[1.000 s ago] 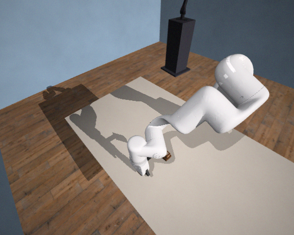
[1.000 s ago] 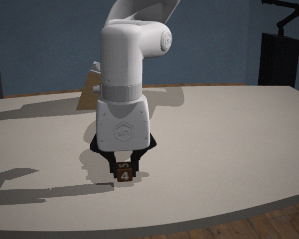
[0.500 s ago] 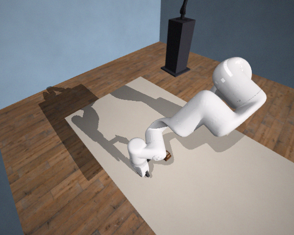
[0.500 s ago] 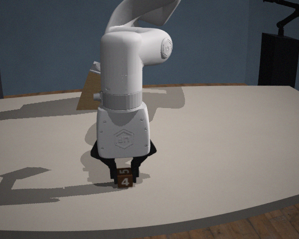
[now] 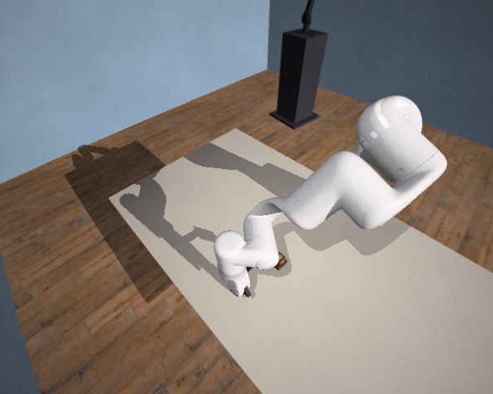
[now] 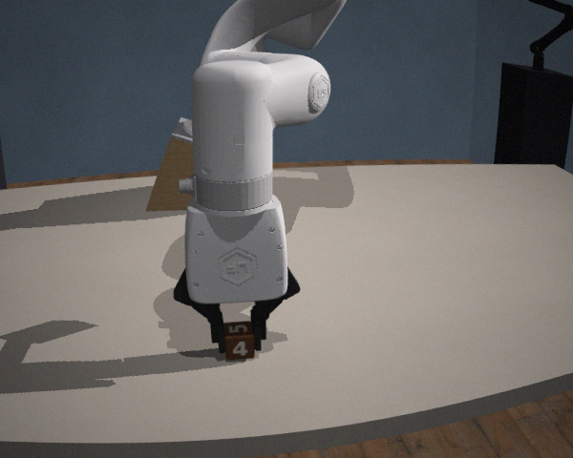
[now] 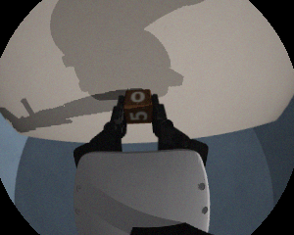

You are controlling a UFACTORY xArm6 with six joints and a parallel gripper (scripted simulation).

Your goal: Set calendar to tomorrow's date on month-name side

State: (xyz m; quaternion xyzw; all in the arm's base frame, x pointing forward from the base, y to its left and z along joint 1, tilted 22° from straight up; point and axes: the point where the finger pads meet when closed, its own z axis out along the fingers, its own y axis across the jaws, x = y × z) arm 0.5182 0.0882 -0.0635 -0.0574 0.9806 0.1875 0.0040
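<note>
Now: hand 10 mm above the brown digit cube. From my hand the other things lie so: brown cube: 180 mm behind, 10 mm to the left, 10 mm below; brown calendar tray: 180 mm behind, 20 mm below.
</note>
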